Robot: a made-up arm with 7 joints. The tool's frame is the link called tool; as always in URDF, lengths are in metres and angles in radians.
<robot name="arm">
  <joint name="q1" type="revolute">
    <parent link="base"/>
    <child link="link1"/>
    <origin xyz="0.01 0.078 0.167" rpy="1.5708 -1.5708 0"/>
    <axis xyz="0 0 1"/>
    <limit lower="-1.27" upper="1.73" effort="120" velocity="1.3"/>
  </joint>
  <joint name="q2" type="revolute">
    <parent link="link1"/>
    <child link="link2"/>
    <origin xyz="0.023 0 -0.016" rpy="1.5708 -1.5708 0"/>
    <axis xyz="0 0 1"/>
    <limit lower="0" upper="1.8" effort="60" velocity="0.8"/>
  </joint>
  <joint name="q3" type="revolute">
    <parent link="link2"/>
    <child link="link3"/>
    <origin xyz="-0.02 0.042 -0.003" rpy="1.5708 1.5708 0"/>
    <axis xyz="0 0 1"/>
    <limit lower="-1.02" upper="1.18" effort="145" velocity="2.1"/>
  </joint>
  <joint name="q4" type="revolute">
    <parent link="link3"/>
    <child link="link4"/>
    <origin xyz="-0.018 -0.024 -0.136" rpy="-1.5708 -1.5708 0"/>
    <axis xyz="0 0 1"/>
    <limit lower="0.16" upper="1.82" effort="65" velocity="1.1"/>
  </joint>
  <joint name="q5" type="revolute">
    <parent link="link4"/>
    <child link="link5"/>
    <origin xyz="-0.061 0.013 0.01" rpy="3.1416 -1.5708 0"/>
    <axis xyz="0 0 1"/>
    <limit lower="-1.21" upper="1.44" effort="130" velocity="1"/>
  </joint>
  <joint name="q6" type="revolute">
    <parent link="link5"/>
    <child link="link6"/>
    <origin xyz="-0.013 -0.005 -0.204" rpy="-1.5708 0 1.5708"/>
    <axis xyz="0 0 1"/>
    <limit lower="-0.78" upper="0.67" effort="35" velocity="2.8"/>
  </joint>
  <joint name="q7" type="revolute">
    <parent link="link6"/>
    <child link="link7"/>
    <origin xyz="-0.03 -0.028 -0.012" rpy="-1.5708 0 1.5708"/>
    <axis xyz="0 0 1"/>
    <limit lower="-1.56" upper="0.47" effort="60" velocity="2.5"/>
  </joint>
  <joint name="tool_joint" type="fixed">
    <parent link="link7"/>
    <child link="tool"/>
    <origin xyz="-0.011 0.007 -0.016" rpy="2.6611 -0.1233 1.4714"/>
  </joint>
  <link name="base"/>
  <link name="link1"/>
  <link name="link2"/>
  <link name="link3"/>
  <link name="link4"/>
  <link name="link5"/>
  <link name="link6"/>
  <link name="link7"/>
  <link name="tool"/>
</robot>
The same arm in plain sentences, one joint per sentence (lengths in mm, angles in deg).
The arm has seven revolute joints in a row. What follows holds with every joint at zero, and every direction is one of the base frame's.
The first joint sits 10 mm along +x and 78 mm along +y and 167 mm along +z from the base frame's origin and rotates about -y, from -72.77 to 99.12 deg.
The second joint sits 16 mm along +y and 23 mm along +z from the first joint and rotates about +x, from 0 to 103.13 deg.
The third joint sits 3 mm along -x and 20 mm along +y and 42 mm along -z from the second joint and rotates about +z, from -58.44 to 67.61 deg.
The fourth joint sits 18 mm along +x and 24 mm along +y and 136 mm along -z from the third joint and rotates about -y, from 9.17 to 104.28 deg.
The fifth joint sits 13 mm along -x and 10 mm along -y and 61 mm along -z from the fourth joint and rotates about +z, from -69.33 to 82.51 deg.
The sixth joint sits 5 mm along -x and 13 mm along +y and 204 mm along -z from the fifth joint and rotates about +y, from -44.69 to 38.39 deg.
The seventh joint sits 30 mm along -x and 12 mm along -y and 28 mm along +z from the sixth joint and rotates about -x, from -89.38 to 26.93 deg.
The tool frame, which is the frame that the pose is given for, sits 16 mm along +x and 7 mm along -y and 11 mm along +z from the seventh joint; its axes are the base frame's turned by roll -118.23, pitch 5.65 and yaw -97.1 deg (as in URDF: about the fixed x, then y, then z).

